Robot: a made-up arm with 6 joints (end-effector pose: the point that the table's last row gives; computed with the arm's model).
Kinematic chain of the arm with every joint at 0, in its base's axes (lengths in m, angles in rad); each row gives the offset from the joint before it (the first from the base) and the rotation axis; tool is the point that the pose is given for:
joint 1: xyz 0 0 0.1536 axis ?
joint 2: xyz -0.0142 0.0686 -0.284 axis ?
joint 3: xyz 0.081 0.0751 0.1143 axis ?
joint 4: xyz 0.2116 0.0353 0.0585 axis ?
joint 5: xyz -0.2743 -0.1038 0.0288 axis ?
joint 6: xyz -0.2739 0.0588 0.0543 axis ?
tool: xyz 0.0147 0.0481 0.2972
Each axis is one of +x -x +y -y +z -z.
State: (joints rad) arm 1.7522 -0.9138 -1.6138 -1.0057 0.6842 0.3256
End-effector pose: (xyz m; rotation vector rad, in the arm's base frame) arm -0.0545 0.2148 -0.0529 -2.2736 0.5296 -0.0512
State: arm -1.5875 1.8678 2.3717 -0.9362 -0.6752 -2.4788
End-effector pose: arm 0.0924 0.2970 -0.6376 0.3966 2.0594 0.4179
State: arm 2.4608 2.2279 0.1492 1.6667 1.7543 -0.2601
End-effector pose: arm -0.6216 -0.0820 0.4448 1.3644 0.1137 -1.3927
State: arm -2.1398 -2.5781 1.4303 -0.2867 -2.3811 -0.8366
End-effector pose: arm -0.6026 -0.4107 -0.3278 1.2317 -1.1390 0.5213
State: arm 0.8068 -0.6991 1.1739 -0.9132 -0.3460 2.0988
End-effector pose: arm 0.1079 -0.0183 0.0298 -1.1328 -2.7026 -0.5253
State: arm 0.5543 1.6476 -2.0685 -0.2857 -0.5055 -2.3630
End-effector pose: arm 0.4994 0.2059 -0.1496 0.8510 1.1752 0.7512
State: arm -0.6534 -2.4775 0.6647 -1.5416 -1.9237 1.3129
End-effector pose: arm 0.3118 0.4395 0.0032 0.2928 2.0547 -0.7654
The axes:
joint 1: -z
joint 2: +x
joint 3: +y
joint 4: -z
joint 5: -x
joint 6: +y

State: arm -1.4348 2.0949 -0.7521 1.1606 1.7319 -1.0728
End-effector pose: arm 0.4274 0.0226 0.6036 0.1854 0.5193 0.8368
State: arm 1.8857 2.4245 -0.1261 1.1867 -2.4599 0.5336
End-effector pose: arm -0.1043 0.2478 0.0841 -0.4126 1.4550 -0.5847
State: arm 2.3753 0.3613 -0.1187 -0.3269 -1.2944 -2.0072
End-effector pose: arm 0.2511 0.4780 0.0153 0.8296 1.8274 1.4194
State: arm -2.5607 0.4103 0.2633 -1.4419 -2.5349 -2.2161
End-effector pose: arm 0.0754 0.7657 -0.1454 -0.2694 1.3420 0.8089
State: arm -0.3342 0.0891 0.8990 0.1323 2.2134 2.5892
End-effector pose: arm 0.0613 -0.1169 0.2285 -2.0195 1.1221 -2.1207
